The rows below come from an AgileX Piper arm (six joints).
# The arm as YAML. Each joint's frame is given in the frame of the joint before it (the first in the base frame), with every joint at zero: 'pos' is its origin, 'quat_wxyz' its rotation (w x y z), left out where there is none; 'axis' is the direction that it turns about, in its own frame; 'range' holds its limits. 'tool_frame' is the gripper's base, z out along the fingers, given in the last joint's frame.
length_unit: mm
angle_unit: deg
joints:
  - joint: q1
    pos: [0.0, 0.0, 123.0]
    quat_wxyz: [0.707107, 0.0, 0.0, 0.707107]
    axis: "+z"
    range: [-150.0, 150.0]
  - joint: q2
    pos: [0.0, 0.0, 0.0]
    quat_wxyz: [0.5, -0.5, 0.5, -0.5]
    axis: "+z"
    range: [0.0, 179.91]
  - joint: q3
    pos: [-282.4, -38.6, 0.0]
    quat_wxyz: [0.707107, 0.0, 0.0, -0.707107]
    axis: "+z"
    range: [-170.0, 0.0]
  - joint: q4
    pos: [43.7, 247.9, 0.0]
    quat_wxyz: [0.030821, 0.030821, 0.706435, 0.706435]
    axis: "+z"
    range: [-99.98, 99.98]
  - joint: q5
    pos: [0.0, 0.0, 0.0]
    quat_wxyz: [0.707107, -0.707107, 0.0, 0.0]
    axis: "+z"
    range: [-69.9, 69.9]
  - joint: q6
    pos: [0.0, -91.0, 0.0]
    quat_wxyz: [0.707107, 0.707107, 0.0, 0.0]
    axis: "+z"
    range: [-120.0, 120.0]
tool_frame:
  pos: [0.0, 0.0, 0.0]
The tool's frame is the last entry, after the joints.
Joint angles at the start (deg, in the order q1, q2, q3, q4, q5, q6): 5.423, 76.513, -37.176, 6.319, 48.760, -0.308
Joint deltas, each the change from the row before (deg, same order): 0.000, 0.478, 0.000, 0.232, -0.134, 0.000; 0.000, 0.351, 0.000, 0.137, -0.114, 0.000; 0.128, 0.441, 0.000, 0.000, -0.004, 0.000; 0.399, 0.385, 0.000, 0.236, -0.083, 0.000; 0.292, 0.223, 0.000, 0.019, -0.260, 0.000; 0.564, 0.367, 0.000, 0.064, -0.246, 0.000; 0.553, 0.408, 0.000, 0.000, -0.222, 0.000; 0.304, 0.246, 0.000, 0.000, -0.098, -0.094; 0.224, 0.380, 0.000, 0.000, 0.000, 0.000; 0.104, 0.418, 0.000, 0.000, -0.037, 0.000; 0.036, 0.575, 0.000, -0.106, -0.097, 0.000; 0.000, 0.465, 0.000, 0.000, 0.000, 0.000; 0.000, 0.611, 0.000, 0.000, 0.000, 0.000
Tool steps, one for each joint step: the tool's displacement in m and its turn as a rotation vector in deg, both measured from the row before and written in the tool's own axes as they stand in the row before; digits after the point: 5 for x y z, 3 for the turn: -0.00059, 0.00016, 0.00174, -0.141, 0.340, 0.193; -0.00046, 0.00007, 0.00128, -0.077, 0.234, 0.121; -0.00030, 0.00034, 0.00165, 0.018, 0.446, -0.088; -0.00027, 0.00159, 0.00153, -0.187, 0.337, -0.205; -0.00046, 0.00100, 0.00091, -0.024, -0.010, -0.257; -0.00042, 0.00198, 0.00152, -0.071, 0.173, -0.483; -0.00041, 0.00186, 0.00167, -0.018, 0.237, -0.511; -0.00020, 0.00102, 0.00100, -0.007, 0.176, -0.373; -0.00018, 0.00070, 0.00147, 0.010, 0.399, -0.188; -0.00031, 0.00026, 0.00158, 0.024, 0.388, -0.066; -0.00055, -0.00016, 0.00214, 0.119, 0.478, -0.056; -0.00033, -0.00013, 0.00172, 0.035, 0.462, 0.041; -0.00043, -0.00017, 0.00226, 0.045, 0.607, 0.054
